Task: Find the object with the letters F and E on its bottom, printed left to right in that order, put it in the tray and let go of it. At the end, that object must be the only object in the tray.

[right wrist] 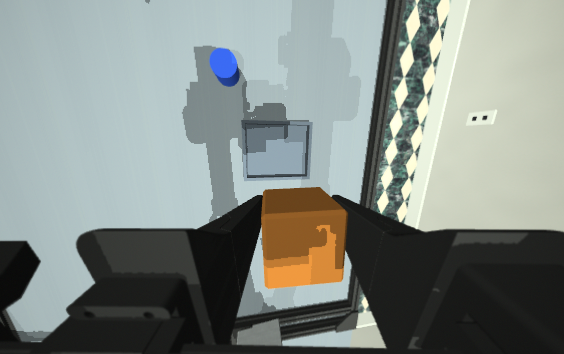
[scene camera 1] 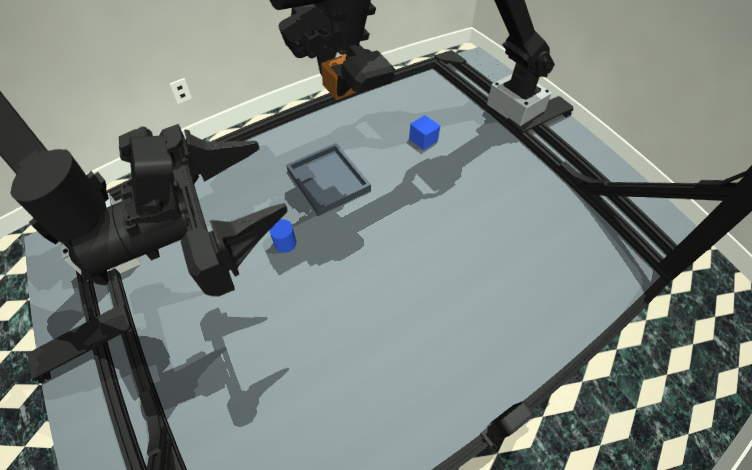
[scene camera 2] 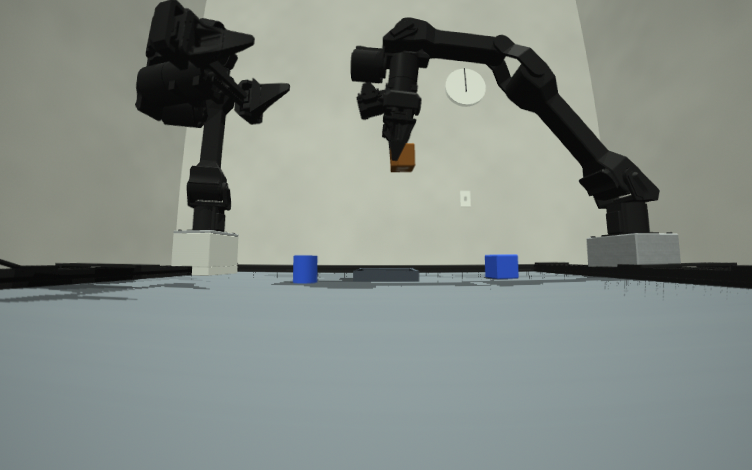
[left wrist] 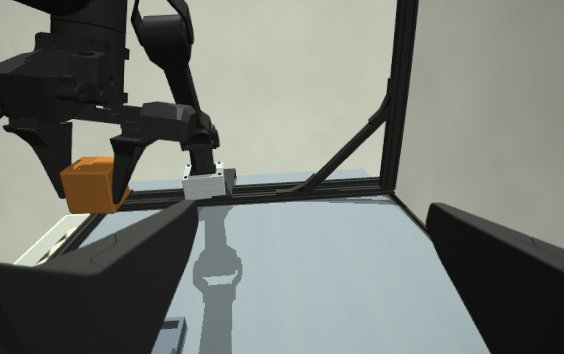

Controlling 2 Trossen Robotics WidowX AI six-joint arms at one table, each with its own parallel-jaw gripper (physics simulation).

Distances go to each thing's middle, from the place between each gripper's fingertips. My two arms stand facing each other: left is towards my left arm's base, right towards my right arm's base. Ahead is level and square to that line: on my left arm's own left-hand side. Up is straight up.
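Relative to my left hand, the grey tray [scene camera 1: 327, 178] is 290 mm below, 220 mm ahead and 120 mm to the right.
Relative to my right hand, the tray is 220 mm below, 20 mm to the left and 10 mm ahead.
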